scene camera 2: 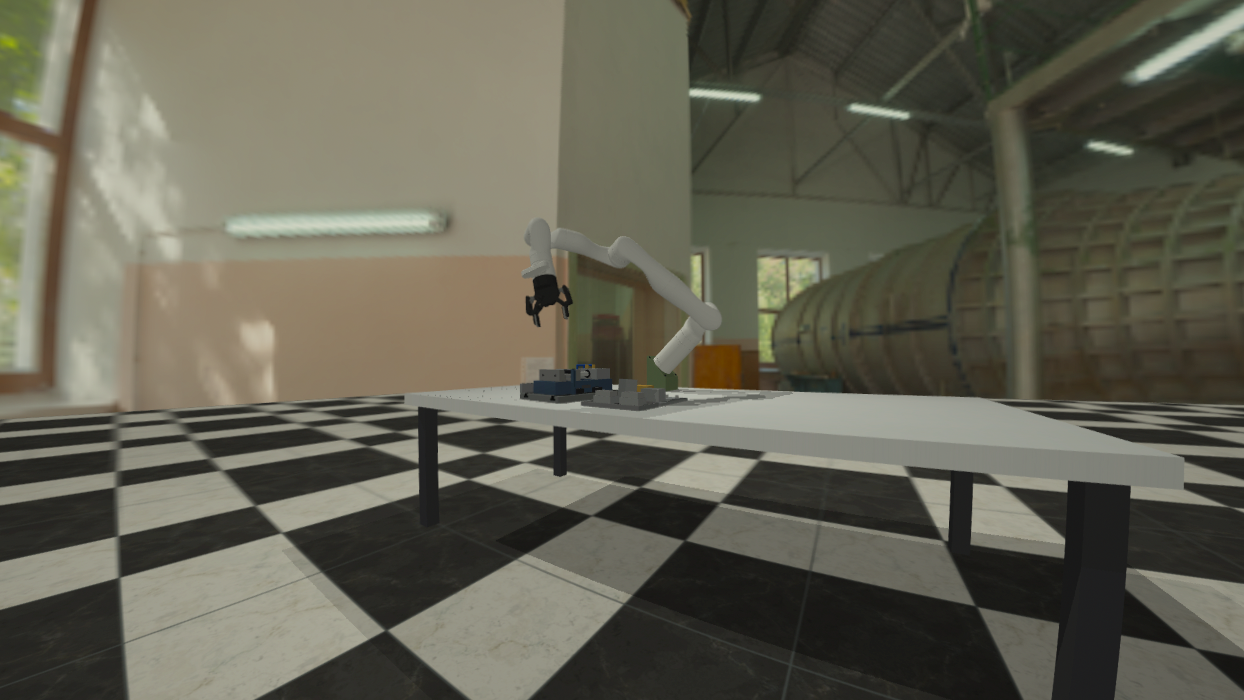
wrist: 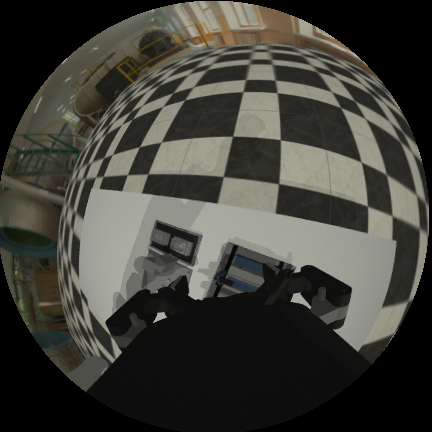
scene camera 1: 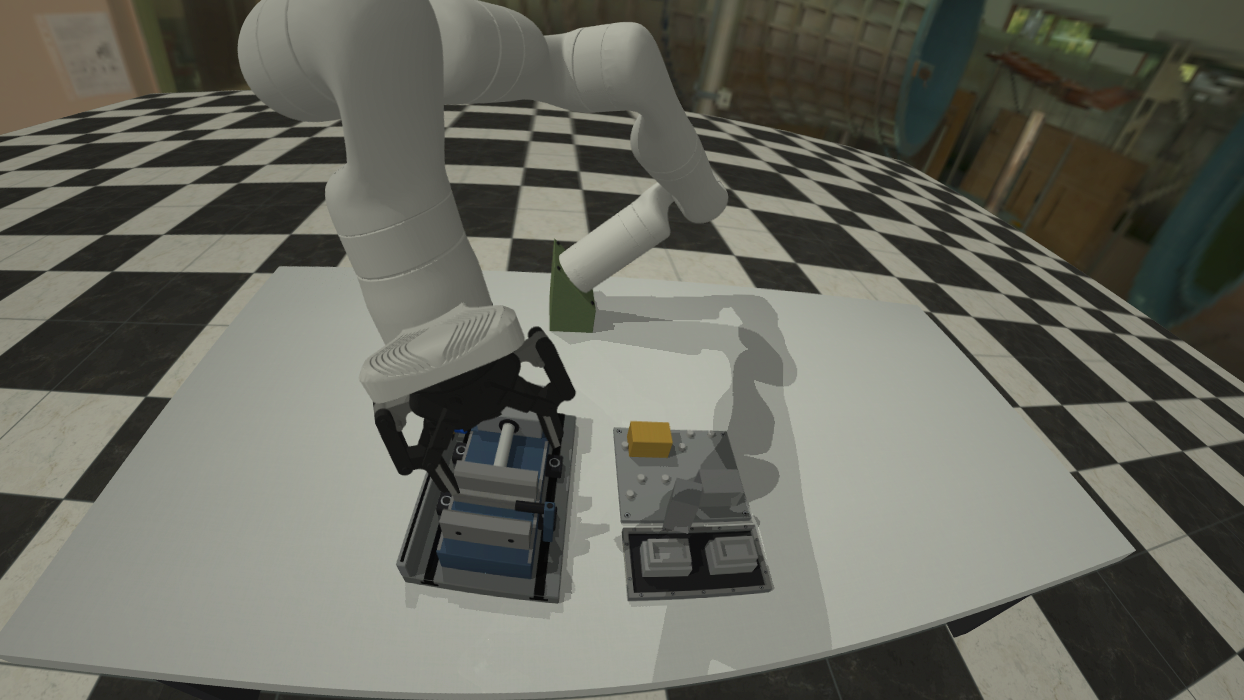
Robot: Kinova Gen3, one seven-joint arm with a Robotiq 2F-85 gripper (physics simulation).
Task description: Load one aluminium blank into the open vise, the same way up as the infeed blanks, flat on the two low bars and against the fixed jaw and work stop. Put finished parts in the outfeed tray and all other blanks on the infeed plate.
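Pixels of known places: gripper, fingertip midpoint: [scene camera 2: 552, 322] [wrist: 224, 278] [scene camera 1: 503, 464]; arm's base at its link origin: [scene camera 2: 661, 365] [scene camera 1: 573, 273].
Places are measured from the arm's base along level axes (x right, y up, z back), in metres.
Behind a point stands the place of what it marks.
My gripper [scene camera 1: 502, 470] @(x 0.071, y 0.140, z -0.568 m) [scene camera 2: 551, 320] @(x 0.071, y 0.140, z -0.568 m) [wrist: 224, 278] @(x 0.071, y 0.140, z -0.568 m) is open and empty, high above the vise [scene camera 1: 487, 558] @(x 0.097, y -0.041, z -0.569 m) [scene camera 2: 558, 388] @(x 0.047, y -0.061, z -0.564 m) [wrist: 247, 261] @(x 0.083, y -0.041, z -0.568 m). The fixed jaw [scene camera 1: 487, 527] is the front grey one; the moving jaw [scene camera 1: 497, 480] stands behind it. A black work stop rod [scene camera 1: 528, 505] @(x 0.052, y -0.005, z -0.516 m) sits at the right. I make out no blank between the jaws, though the fingers partly cover the view. On the infeed plate [scene camera 1: 643, 510] @(x -0.102, y -0.093, z -0.465 m) [wrist: 184, 275], a grey blank [scene camera 1: 720, 487] @(x -0.207, y -0.057, z -0.451 m) stands in shadow, and a second grey shape [scene camera 1: 684, 503] @(x -0.140, y -0.029, z -0.494 m) is beside it. The outfeed tray [scene camera 1: 626, 578] @(x -0.070, y -0.094, z -0.567 m) [wrist: 197, 249] @(x -0.070, y -0.095, z -0.548 m) holds two pocketed parts [scene camera 1: 666, 555] @(x -0.120, y -0.074, z -0.545 m) [scene camera 1: 730, 553] @(x -0.206, y -0.074, z -0.546 m).
A yellow block [scene camera 1: 649, 438] @(x -0.116, y -0.057, z -0.362 m) stands at the back left of the infeed plate, among small round pegs. The plate and tray are right of the vise in scene camera 1. The green arm mount [scene camera 1: 569, 300] @(x 0.006, y -0.026, z -0.058 m) is at the back of the table [scene camera 1: 887, 452] @(x -0.589, y -0.101, z -0.358 m).
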